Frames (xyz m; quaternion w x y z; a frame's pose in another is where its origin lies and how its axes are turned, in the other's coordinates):
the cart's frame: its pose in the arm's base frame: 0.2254 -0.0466 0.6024 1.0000 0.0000 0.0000 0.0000
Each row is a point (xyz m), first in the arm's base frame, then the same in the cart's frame.
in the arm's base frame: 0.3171 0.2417 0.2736
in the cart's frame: 0.0917 0.2883 -0.3288
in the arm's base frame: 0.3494 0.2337 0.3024
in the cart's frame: 0.1240 0.2803 -0.3000
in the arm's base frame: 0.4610 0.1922 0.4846
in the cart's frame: 0.2356 0.2388 -0.1178
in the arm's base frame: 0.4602 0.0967 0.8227
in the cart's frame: 0.2348 0.1433 0.2203
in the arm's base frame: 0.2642 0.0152 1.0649
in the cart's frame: 0.0388 0.0618 0.4625
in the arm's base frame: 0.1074 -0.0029 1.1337
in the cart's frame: -0.1180 0.0437 0.5313
